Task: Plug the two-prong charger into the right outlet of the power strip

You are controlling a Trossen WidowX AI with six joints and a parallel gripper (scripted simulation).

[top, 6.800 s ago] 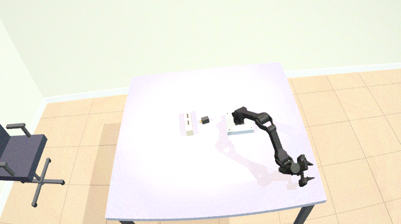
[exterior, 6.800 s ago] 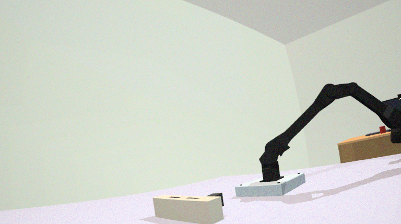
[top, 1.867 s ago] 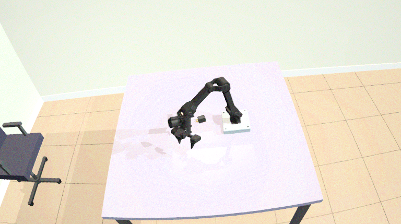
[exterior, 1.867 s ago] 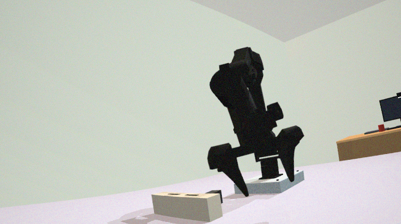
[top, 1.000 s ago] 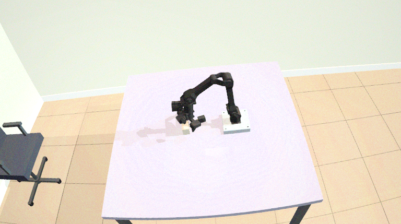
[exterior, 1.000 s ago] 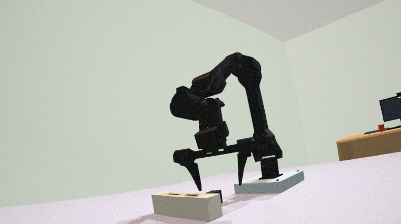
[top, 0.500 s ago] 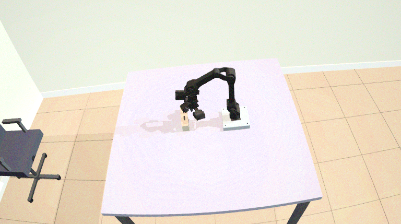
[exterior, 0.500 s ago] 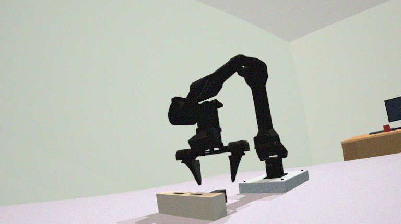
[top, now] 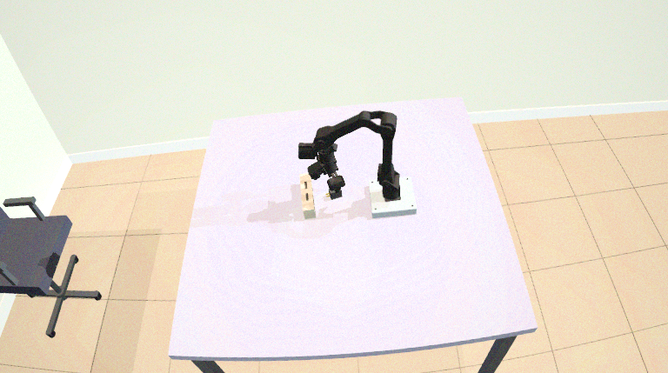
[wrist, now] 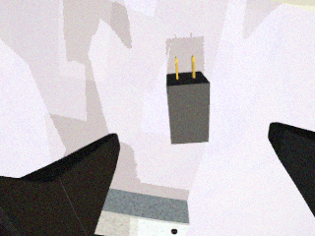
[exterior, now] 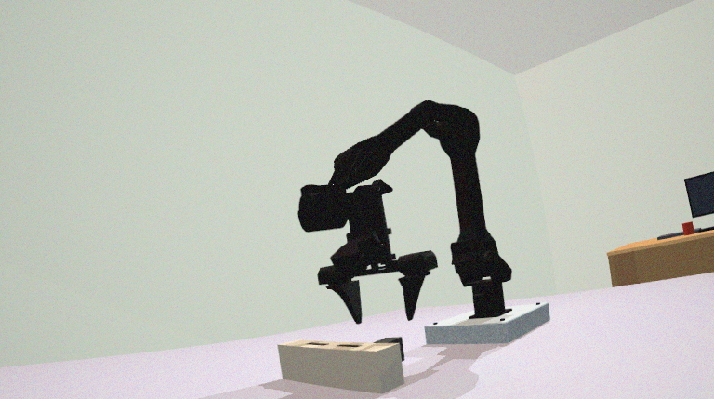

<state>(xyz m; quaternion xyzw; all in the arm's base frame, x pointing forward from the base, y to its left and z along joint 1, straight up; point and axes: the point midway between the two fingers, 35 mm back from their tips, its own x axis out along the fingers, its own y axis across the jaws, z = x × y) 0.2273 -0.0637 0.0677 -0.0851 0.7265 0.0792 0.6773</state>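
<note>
The dark grey two-prong charger is 10 mm ahead of my gripper tip and 50 mm below it.
</note>
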